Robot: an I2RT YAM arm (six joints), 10 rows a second.
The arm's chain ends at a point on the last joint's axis. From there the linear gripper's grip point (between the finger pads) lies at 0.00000 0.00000 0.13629 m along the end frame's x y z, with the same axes.
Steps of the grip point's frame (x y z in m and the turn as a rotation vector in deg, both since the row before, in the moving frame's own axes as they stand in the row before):
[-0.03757, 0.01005, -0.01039, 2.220, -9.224, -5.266]
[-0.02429, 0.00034, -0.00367, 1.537, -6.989, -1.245]
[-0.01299, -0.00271, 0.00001, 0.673, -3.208, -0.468]
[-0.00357, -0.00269, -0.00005, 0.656, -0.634, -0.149]
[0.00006, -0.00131, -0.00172, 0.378, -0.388, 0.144]
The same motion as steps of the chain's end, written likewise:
[-0.01552, 0.01429, -0.00853, 2.220, -9.224, -5.266]
[-0.00767, 0.00381, -0.00261, 1.537, -6.989, -1.245]
[-0.00536, -0.00114, 0.00023, 0.673, -3.208, -0.468]
[-0.00206, -0.00113, -0.00003, 0.656, -0.634, -0.149]
[0.00098, -0.00041, -0.00171, 0.378, -0.388, 0.144]

